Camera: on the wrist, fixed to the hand. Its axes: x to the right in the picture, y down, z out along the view.
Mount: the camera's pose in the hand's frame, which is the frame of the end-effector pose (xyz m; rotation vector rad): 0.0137 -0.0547 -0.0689 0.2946 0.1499 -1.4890
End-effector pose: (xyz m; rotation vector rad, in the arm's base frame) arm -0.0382 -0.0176 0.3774 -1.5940 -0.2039 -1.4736
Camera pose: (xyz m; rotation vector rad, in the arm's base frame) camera -0.1190 -0.0413 0.4064 -0.9616 -1.6905 -2.4103
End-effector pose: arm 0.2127 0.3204 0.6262 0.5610 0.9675 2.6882
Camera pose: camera 0.1756 0.3277 0.5456 -0.2976 1.1296 1.2584
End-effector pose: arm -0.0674 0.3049 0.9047 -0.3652 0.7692 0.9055
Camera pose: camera -0.0481 0.2406 0.8462 -0.5998 0.5369 -0.6297
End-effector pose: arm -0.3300 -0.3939 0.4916 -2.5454 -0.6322 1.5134
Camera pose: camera -0.2810 -0.3310 0.5312 -1.1892 -1.5604 0.7083
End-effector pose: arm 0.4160 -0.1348 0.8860 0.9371 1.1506 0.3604
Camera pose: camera 0.3488 -0.1271 0.8281 0.0968 1.7438 -0.9742
